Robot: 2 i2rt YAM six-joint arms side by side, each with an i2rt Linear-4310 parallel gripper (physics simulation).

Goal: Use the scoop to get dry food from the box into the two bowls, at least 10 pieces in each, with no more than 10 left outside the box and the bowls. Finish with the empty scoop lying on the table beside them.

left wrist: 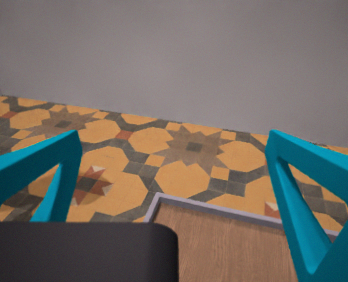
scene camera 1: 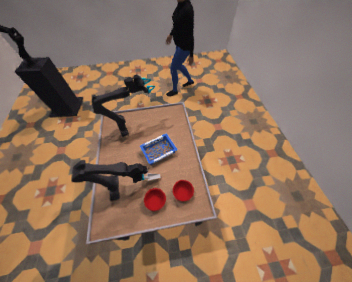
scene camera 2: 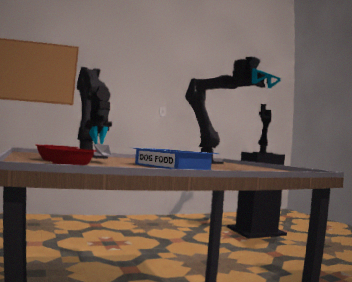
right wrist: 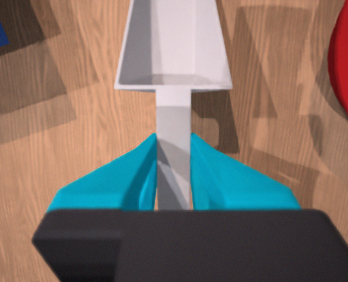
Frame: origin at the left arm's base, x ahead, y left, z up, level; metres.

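Seen in the pictures: left gripper, fingertip midpoint: (left wrist: 173,140) (scene camera 1: 153,83) (scene camera 2: 274,77); right gripper, fingertip midpoint: (scene camera 1: 143,178) (scene camera 2: 99,146) (right wrist: 173,142); left arm's base at its link origin: (scene camera 1: 122,128); right arm's base at its link origin: (scene camera 1: 114,187).
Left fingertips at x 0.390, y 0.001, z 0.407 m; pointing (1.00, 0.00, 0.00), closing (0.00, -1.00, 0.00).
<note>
Offsets run from my left fingertips to a thing's top centre. "*": to the spot under its first point. Level surfaces: height alone.
The grey scoop @(dy -0.627, dx -0.339, dz -0.335 m) (scene camera 1: 154,177) (scene camera 2: 102,150) (right wrist: 173,45) is in my right gripper (scene camera 1: 145,177) (scene camera 2: 98,142) (right wrist: 173,142), which is shut on its handle. The part of its pan in the right wrist view is empty. It is low over the table, between box and bowls; whether it touches is unclear. The blue box @(dy -0.412, dx -0.165, dz -0.344 m) (scene camera 1: 173,141) (scene camera 2: 195,160) (right wrist: 2,38) holds brown food pieces @(* dy -0.398, dx -0.155, dz -0.404 m) (scene camera 1: 159,149). Two red bowls @(dy -0.804, dx -0.358, dz -0.354 m) (scene camera 1: 155,199) @(dy -0.840, dx -0.140, dz -0.354 m) (scene camera 1: 183,190) show no food in scene camera 1; one red bowl @(* dy -0.725, dx -0.353, dz -0.354 m) (right wrist: 341,60) is cut off in the right wrist view. My left gripper (scene camera 1: 151,84) (scene camera 2: 275,83) (left wrist: 173,140) is open and empty, high up.
The wooden table @(dz -0.407 m) (scene camera 1: 120,220) (left wrist: 225,250) has a raised grey rim. My left gripper is beyond the table's upper edge in scene camera 1. A person (scene camera 1: 182,30) stands on the floor past that edge. A black pedestal (scene camera 1: 47,82) (scene camera 2: 258,210) with another arm stands away from the table.
</note>
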